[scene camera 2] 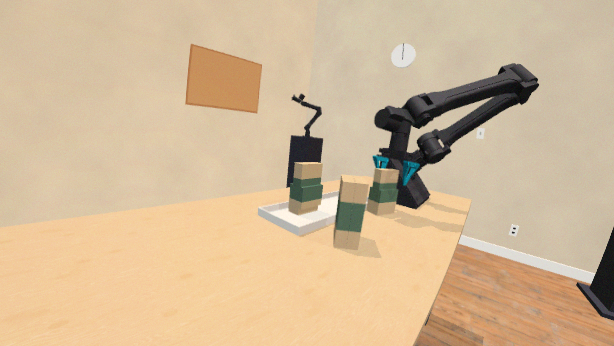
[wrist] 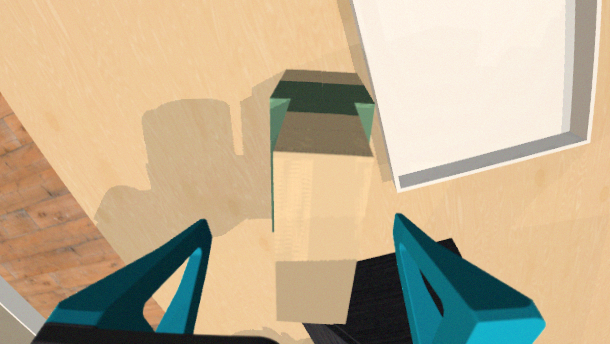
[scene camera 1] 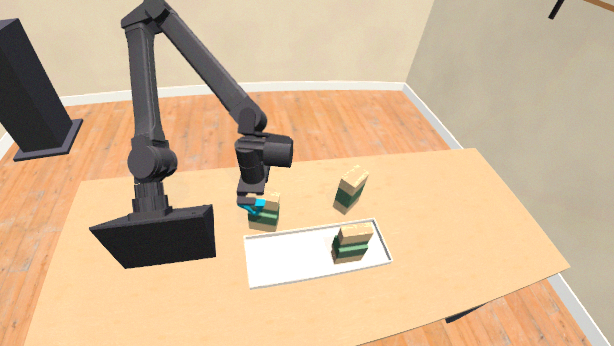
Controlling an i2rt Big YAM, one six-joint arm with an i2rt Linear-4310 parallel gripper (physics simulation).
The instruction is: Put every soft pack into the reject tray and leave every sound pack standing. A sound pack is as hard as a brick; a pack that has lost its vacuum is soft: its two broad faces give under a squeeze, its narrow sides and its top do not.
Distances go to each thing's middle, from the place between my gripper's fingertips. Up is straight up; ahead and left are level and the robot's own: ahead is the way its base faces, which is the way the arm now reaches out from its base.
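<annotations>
With my hand 90 mm above the white reject tray (scene camera 1: 280,258), I find myself 140 mm short of the tray and 140 mm to the left of it.
</annotations>
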